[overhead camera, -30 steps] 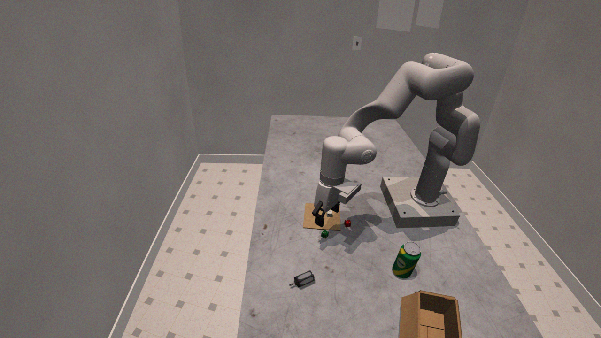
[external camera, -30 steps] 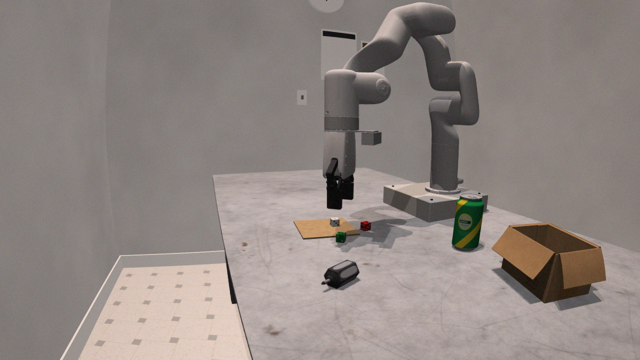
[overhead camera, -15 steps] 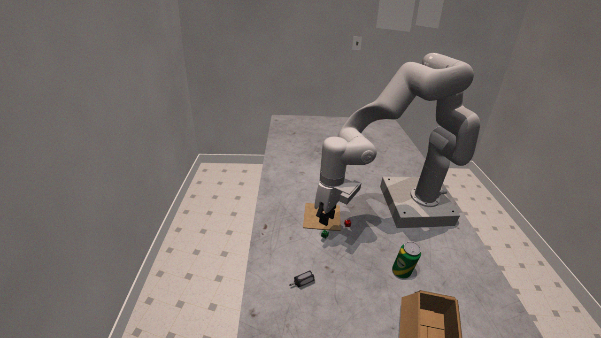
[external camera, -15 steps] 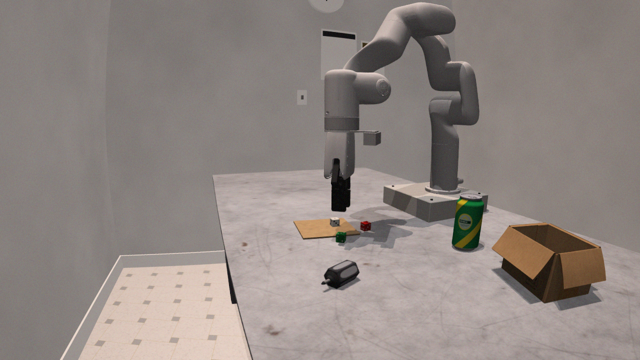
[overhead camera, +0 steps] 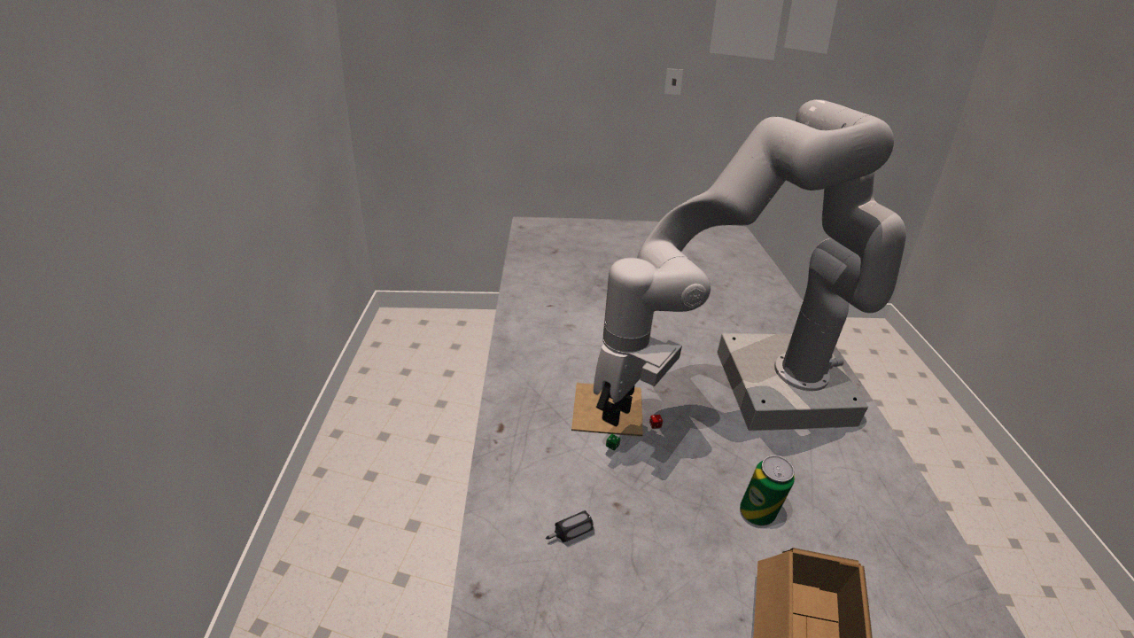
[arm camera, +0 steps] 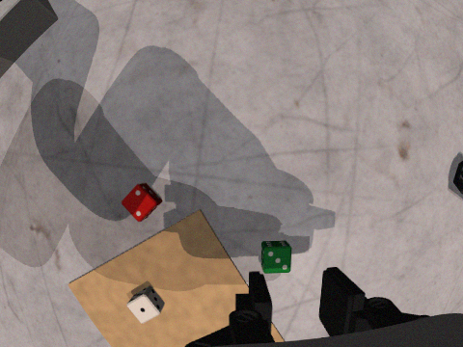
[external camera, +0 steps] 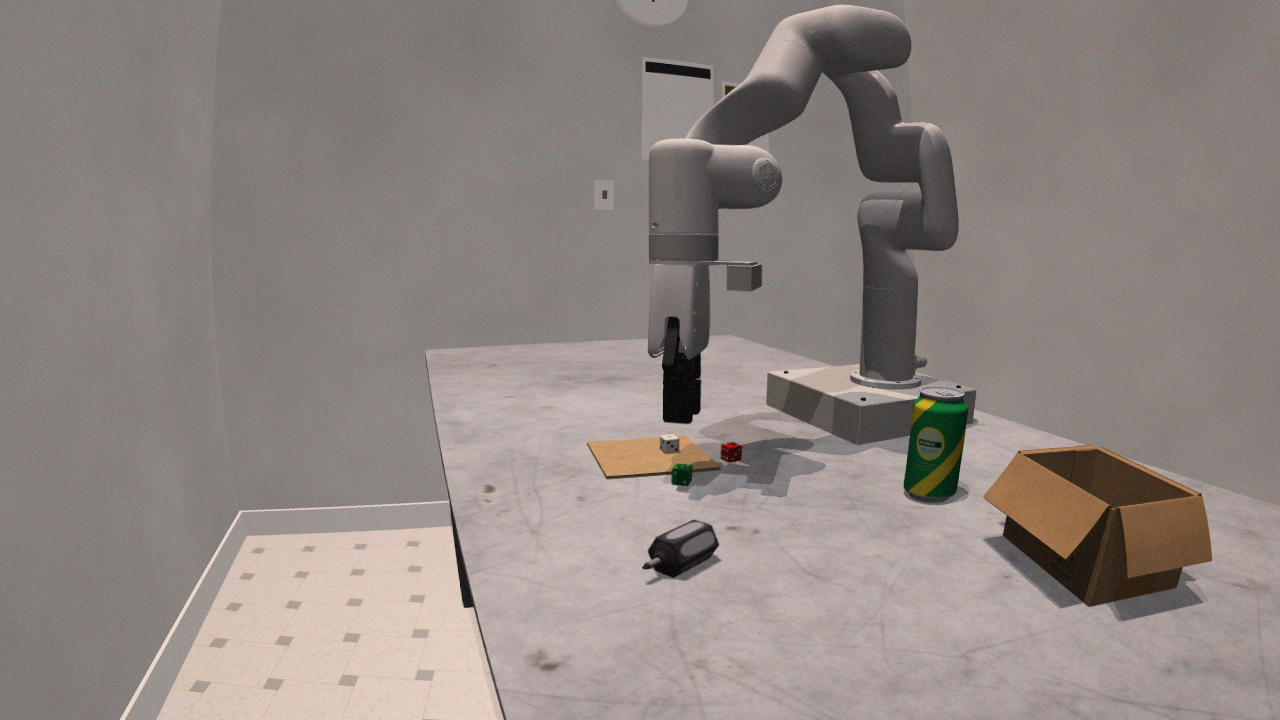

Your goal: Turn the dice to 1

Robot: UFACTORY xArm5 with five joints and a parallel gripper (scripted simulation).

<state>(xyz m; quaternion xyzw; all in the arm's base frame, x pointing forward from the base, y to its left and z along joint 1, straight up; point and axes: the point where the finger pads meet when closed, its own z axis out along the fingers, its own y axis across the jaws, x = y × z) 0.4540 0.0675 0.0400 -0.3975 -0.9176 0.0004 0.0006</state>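
Now: the green die 9 cm below my hand. The rest, counted from my hand: tan mat (2 cm behind, 10 cm to the right, 10 cm below); then red die (10 cm behind, 4 cm to the right, 9 cm below); then white die (5 cm behind, 10 cm to the right, 8 cm below).
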